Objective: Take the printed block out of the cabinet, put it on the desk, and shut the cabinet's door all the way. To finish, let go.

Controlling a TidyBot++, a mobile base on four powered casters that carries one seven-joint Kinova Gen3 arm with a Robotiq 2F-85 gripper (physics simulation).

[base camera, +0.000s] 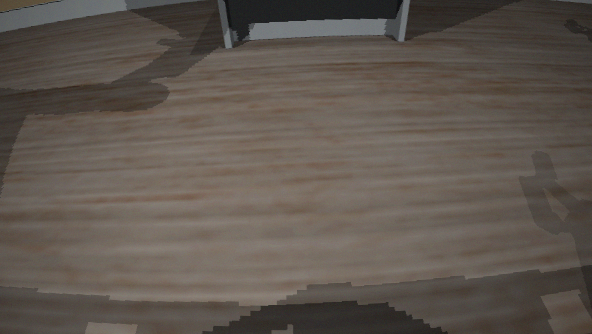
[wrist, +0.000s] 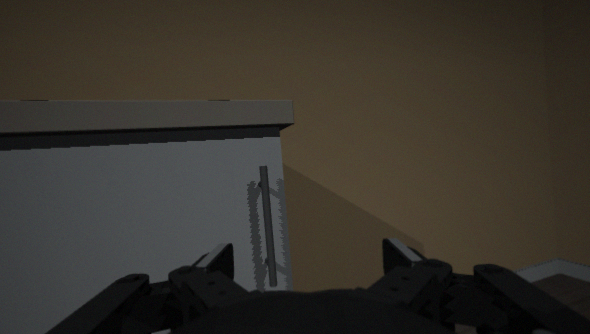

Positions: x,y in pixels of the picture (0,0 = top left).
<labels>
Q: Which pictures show my gripper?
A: The wrist view only.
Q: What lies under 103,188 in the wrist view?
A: A grey cabinet.
</labels>
